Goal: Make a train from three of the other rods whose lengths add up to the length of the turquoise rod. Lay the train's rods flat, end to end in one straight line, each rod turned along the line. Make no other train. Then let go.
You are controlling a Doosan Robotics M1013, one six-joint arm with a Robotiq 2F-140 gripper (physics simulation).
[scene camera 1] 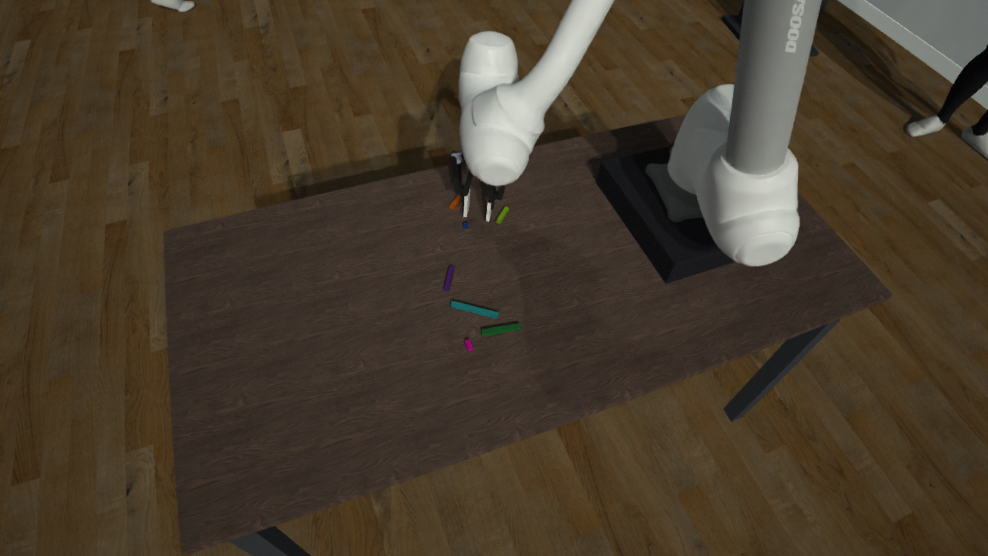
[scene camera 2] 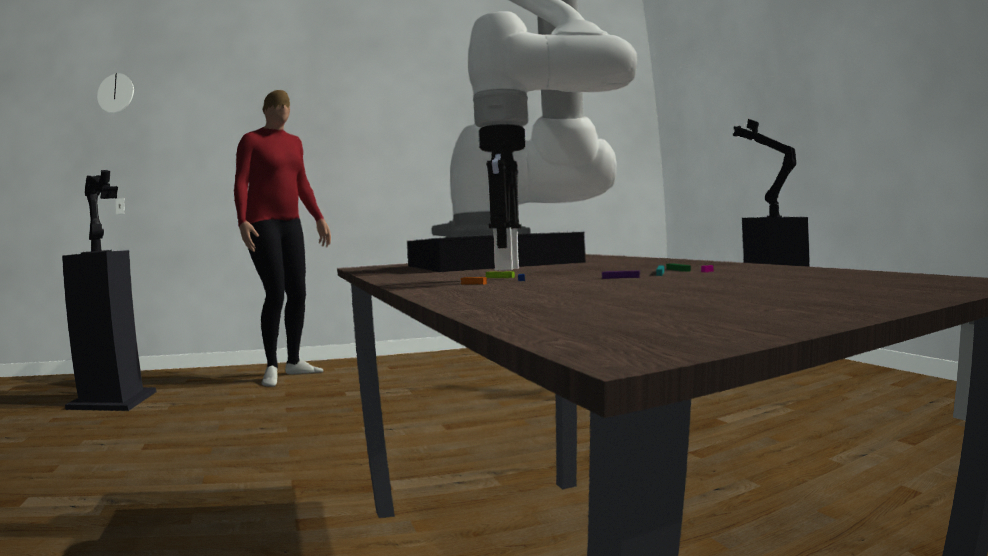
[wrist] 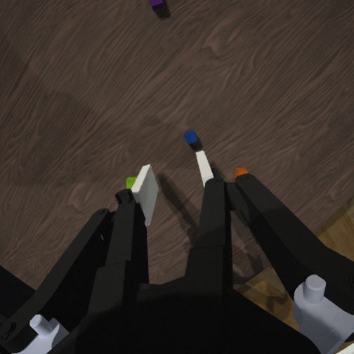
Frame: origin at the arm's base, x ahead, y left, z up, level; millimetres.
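Seen in the pictures: gripper, fingertip midpoint: [scene camera 1: 477, 215] [scene camera 2: 507, 269]; arm's base, origin of the base link: [scene camera 1: 692, 191] [scene camera 2: 486, 236].
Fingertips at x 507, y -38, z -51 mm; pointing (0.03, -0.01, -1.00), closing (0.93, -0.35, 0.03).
Observation:
Pixels of each thing's top centre, then the offset from my fingertips to it. Level surfaces: height alone.
- lime rod, middle of its top: [scene camera 2: 499, 271] [scene camera 1: 502, 213] 61 mm back, 2 mm right, 7 mm down
- orange rod, middle of its top: [scene camera 2: 473, 277] [scene camera 1: 455, 200] 42 mm ahead, 59 mm right, 7 mm down
- small blue rod, middle of its top: [scene camera 2: 521, 274] [scene camera 1: 465, 223] 30 mm ahead, 17 mm left, 7 mm down
- purple rod, middle of its top: [scene camera 2: 621, 271] [scene camera 1: 449, 277] 88 mm ahead, 163 mm left, 7 mm down
- turquoise rod, middle of its top: [scene camera 2: 660, 267] [scene camera 1: 474, 308] 47 mm ahead, 250 mm left, 7 mm down
- green rod, middle of its top: [scene camera 2: 678, 264] [scene camera 1: 501, 328] 2 mm ahead, 305 mm left, 7 mm down
- magenta rod, middle of its top: [scene camera 2: 707, 265] [scene camera 1: 468, 343] 72 mm ahead, 331 mm left, 7 mm down
- dark wooden table, its level: 17 mm down
My gripper [scene camera 1: 476, 217] [scene camera 2: 506, 268] [wrist: 176, 170] is open and empty, low over the table between the lime rod and the orange rod. The lime rod [scene camera 1: 502, 215] [scene camera 2: 500, 274] [wrist: 131, 182] lies beside one finger, partly hidden in the wrist view. The orange rod [scene camera 1: 455, 201] [scene camera 2: 473, 280] [wrist: 241, 172] lies on the other side. The small blue rod [scene camera 1: 465, 224] [scene camera 2: 521, 277] [wrist: 190, 137] lies just in front of the fingers. The purple rod [scene camera 1: 449, 278] [scene camera 2: 620, 274] [wrist: 157, 4], turquoise rod [scene camera 1: 474, 309] [scene camera 2: 660, 270], green rod [scene camera 1: 500, 329] [scene camera 2: 677, 266] and magenta rod [scene camera 1: 468, 344] [scene camera 2: 707, 269] lie apart, farther off.
The dark wooden table [scene camera 1: 310, 387] [scene camera 2: 760, 325] carries the robot's black base block [scene camera 1: 639, 221] [scene camera 2: 552, 248] near the gripper. The table's edge runs close behind the orange rod. A person [scene camera 2: 270, 179] in red stands beyond the table.

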